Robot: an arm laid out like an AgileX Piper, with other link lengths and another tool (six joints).
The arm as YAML. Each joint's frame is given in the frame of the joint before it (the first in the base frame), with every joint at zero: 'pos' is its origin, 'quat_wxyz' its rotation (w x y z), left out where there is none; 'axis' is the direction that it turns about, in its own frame. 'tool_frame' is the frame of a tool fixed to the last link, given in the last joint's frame.
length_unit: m
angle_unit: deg
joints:
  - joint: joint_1
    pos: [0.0, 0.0, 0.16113]
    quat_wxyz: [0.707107, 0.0, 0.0, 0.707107]
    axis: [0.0, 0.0, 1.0]
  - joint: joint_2
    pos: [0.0, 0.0, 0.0]
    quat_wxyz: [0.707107, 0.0, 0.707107, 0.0]
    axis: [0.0, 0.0, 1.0]
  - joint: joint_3
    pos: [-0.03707, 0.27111, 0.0]
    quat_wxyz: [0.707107, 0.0, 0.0, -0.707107]
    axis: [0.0, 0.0, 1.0]
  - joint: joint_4
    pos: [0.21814, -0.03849, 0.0]
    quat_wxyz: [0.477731, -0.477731, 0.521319, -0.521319]
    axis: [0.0, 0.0, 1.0]
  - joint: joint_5
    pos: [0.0, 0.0, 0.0]
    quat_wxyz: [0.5, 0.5, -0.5, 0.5]
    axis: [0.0, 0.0, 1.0]
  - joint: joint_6
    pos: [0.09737, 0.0, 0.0]
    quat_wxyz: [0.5, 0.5, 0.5, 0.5]
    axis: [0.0, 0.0, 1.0]
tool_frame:
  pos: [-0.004, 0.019, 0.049]
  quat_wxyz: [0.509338, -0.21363, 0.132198, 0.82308]
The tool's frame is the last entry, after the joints.
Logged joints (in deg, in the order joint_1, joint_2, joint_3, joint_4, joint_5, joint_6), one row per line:
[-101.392, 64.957, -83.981, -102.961, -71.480, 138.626]
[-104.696, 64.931, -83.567, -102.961, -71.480, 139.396]
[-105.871, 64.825, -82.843, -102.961, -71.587, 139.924]
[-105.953, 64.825, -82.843, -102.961, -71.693, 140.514]
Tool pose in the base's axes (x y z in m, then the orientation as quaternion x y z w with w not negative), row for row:
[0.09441, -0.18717, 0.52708, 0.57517, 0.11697, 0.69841, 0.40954]
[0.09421, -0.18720, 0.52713, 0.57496, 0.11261, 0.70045, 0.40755]
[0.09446, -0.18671, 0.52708, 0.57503, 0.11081, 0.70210, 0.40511]
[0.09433, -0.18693, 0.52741, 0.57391, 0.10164, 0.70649, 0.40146]
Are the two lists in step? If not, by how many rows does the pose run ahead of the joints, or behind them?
The pose runs 2 rows ahead of the joints: the pose in row i belongs to the joints in row i + 2.
